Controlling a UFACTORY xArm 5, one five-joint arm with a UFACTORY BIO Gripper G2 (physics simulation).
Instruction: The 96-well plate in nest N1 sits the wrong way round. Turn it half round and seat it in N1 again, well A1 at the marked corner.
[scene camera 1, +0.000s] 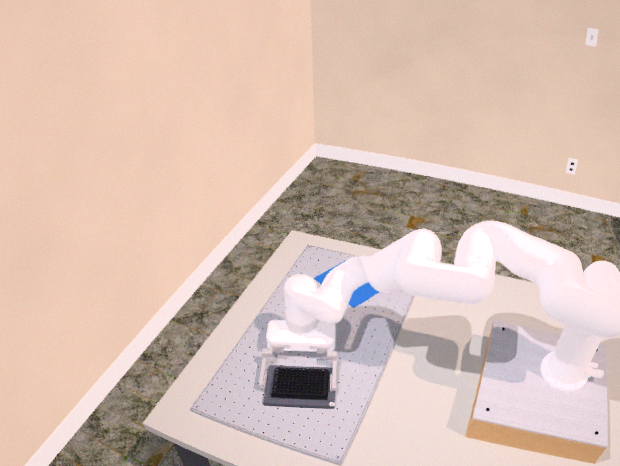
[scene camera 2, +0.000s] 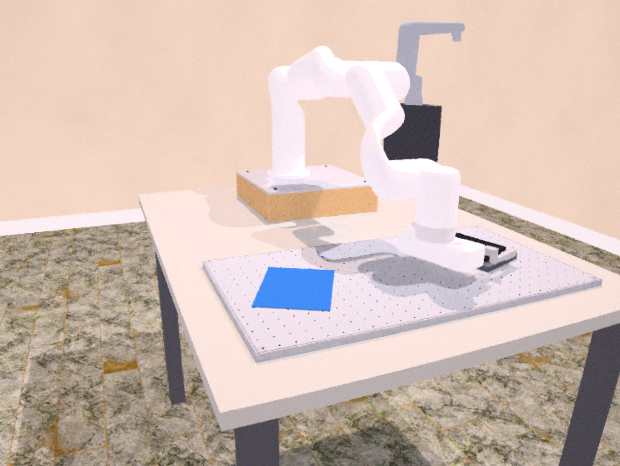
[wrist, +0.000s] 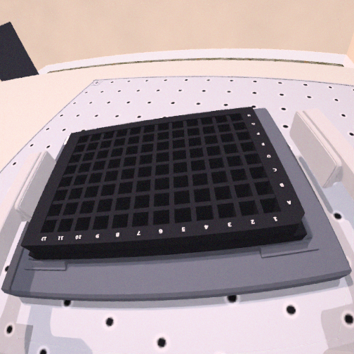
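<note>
The black 96-well plate (scene camera 1: 300, 382) (scene camera 2: 481, 242) (wrist: 165, 175) sits in the dark grey nest N1 (scene camera 1: 300, 402) (wrist: 175, 277). In the wrist view, well A1 is at the near right corner. The nest's white corner mark (scene camera 1: 331, 403) shows at the near right in scene camera 1; in the wrist view a sliver of it shows at the far left, diagonally opposite A1. My gripper (scene camera 1: 298, 386) (wrist: 176, 167) is open, its fingers low on either side of the plate's short sides. The left finger in the wrist view looks close to the plate; the right one has a wider gap.
The nest is on a perforated board (scene camera 1: 235, 395) (scene camera 2: 300, 330) on the table (scene camera 2: 200, 350). A blue square (scene camera 1: 364, 294) (scene camera 2: 294, 289) lies farther along the board. The arm's base stands on a wooden block (scene camera 1: 536, 440) (scene camera 2: 320, 202). A dark pedestal (scene camera 2: 421, 130) (wrist: 15, 55) stands beyond the table.
</note>
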